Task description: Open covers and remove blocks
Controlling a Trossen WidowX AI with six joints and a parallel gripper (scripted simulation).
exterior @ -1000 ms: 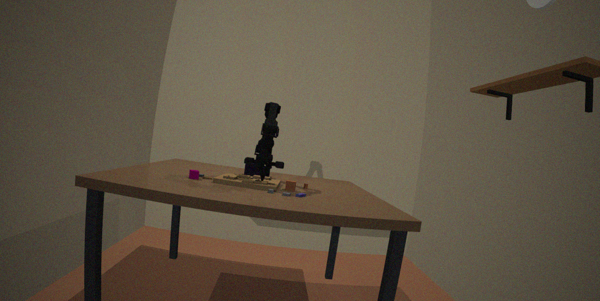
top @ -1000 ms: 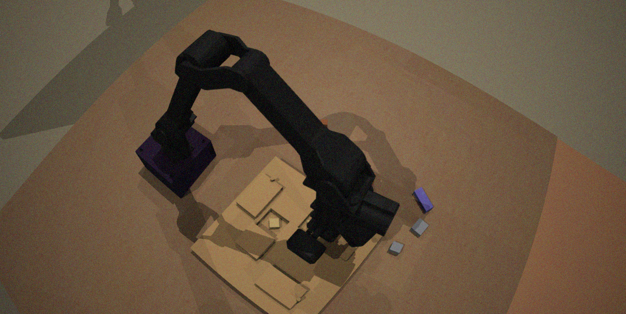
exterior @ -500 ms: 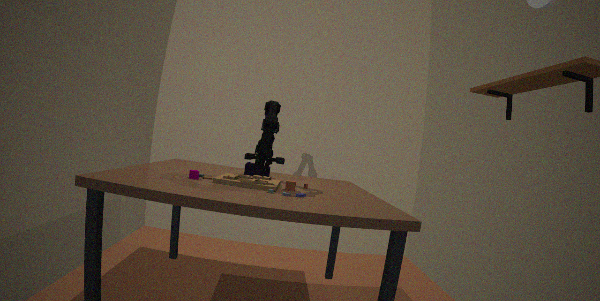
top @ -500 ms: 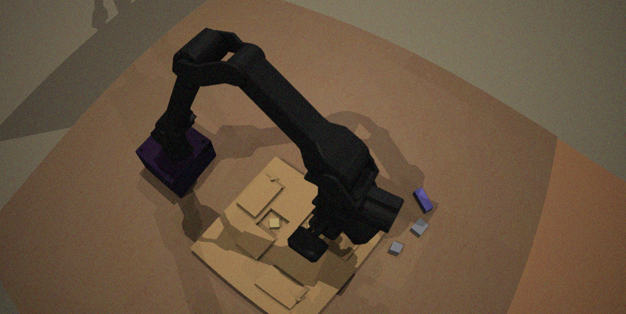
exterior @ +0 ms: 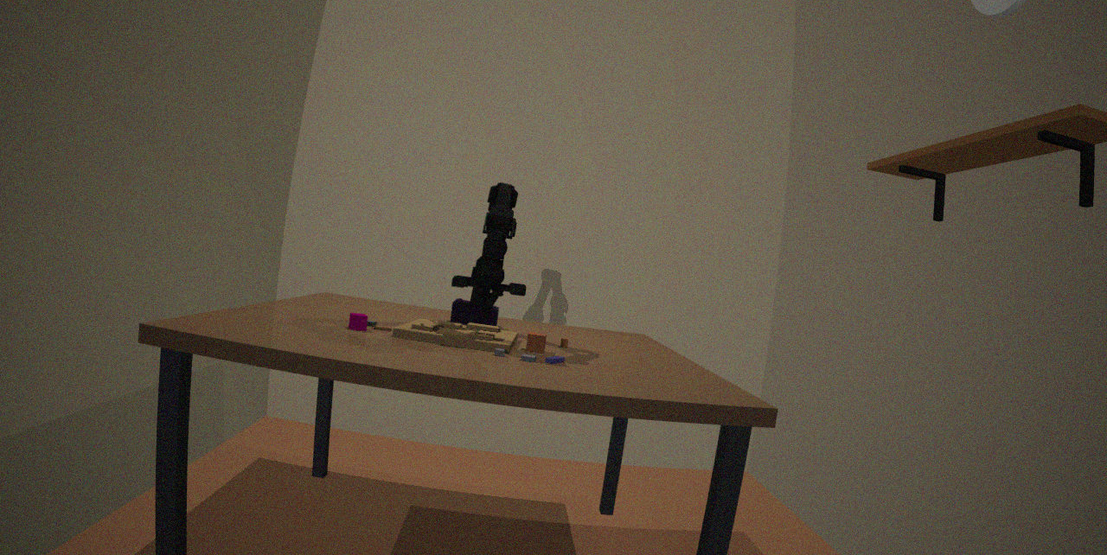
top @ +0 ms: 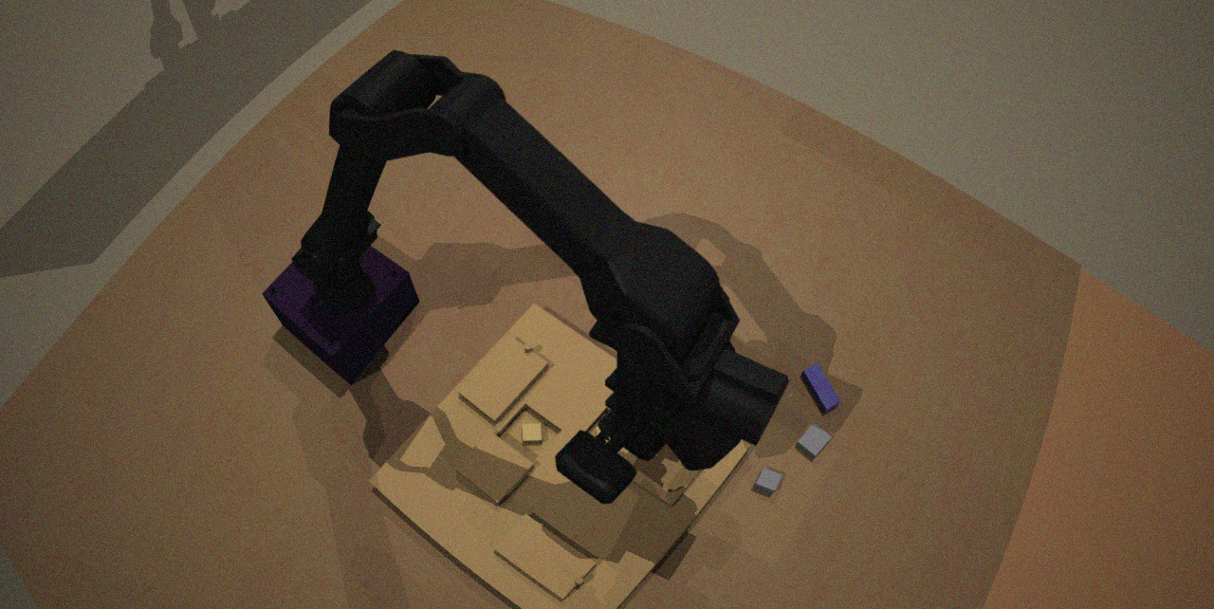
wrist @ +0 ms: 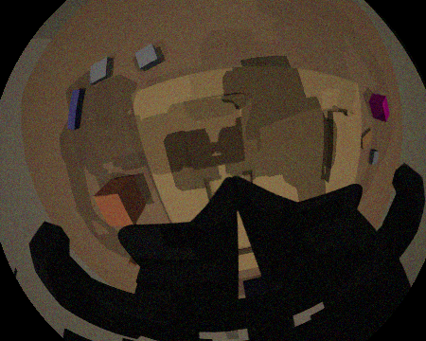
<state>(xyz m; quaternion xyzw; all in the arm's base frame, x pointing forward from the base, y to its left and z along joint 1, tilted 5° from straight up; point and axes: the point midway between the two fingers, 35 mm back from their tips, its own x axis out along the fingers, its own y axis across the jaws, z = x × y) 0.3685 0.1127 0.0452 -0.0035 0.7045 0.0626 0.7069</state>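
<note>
Now: the tan puzzle board 8 cm to the right of my gripper tip, 6 cm behind it and 5 cm below it. Also, from my gripper tip: blue-violet bar: 20 cm to the left, 9 cm ahead, 6 cm below; then small orange block: 20 cm behind, 19 cm to the left, 6 cm below; then orange cube: 13 cm to the left, 5 cm below, 4 cm behind.
</note>
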